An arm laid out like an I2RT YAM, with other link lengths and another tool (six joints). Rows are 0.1 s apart.
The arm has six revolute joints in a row. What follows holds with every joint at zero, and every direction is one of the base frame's. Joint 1 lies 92.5 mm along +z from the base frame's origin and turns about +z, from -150 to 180 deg. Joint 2 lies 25 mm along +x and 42.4 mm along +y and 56.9 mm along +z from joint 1 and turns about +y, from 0 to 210 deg. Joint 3 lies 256.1 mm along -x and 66.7 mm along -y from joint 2 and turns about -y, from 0 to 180 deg. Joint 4 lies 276.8 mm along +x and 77.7 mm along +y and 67.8 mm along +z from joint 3 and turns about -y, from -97 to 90 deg. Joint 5 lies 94 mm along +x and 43.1 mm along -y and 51.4 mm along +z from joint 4 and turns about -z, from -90 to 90 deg. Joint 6 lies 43.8 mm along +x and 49.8 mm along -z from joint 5 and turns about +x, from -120 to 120 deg. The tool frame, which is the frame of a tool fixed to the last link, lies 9 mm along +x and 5 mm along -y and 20 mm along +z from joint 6; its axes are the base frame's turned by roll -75.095, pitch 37.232 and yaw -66.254 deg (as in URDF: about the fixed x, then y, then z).
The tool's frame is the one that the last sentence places.
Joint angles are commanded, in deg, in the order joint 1, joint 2, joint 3, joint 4, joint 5, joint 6. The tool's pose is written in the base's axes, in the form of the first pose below.
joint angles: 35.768 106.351 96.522 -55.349 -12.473 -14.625
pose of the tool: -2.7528 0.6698 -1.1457 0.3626 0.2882 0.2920
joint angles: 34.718 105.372 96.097 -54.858 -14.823 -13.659
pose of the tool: -2.7458 0.7158 -1.1568 0.3649 0.2816 0.2978
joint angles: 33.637 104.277 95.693 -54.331 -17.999 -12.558
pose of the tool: -2.7391 0.7756 -1.1630 0.3664 0.2752 0.3049
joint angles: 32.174 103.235 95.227 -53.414 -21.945 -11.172
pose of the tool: -2.7313 0.8491 -1.1707 0.3698 0.2670 0.3120
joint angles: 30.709 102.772 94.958 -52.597 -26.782 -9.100
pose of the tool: -2.7502 0.9381 -1.1989 0.3741 0.2600 0.3162
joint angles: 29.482 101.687 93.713 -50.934 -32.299 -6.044
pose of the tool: -2.7840 1.0430 -1.2400 0.3754 0.2537 0.3203
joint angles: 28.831 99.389 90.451 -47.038 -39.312 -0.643
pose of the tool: -2.8639 1.1830 -1.3219 0.3713 0.2501 0.3239
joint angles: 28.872 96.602 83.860 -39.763 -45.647 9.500
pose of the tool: 3.0196 1.3070 -1.7426 0.3639 0.2490 0.3128
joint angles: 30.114 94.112 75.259 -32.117 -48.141 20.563
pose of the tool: 2.4374 1.2729 -2.3585 0.3497 0.2512 0.2841
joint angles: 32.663 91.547 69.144 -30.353 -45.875 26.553
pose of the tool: 2.3458 1.1691 -2.4808 0.3262 0.2553 0.2613
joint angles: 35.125 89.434 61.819 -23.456 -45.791 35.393
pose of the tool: 2.1975 1.0864 -2.6575 0.3058 0.2606 0.2362
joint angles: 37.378 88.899 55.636 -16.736 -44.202 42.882
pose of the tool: 2.1525 1.0069 -2.7462 0.2897 0.2650 0.2084
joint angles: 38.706 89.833 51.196 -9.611 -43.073 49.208
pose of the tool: 2.1136 0.9520 -2.8287 0.2819 0.2680 0.1846
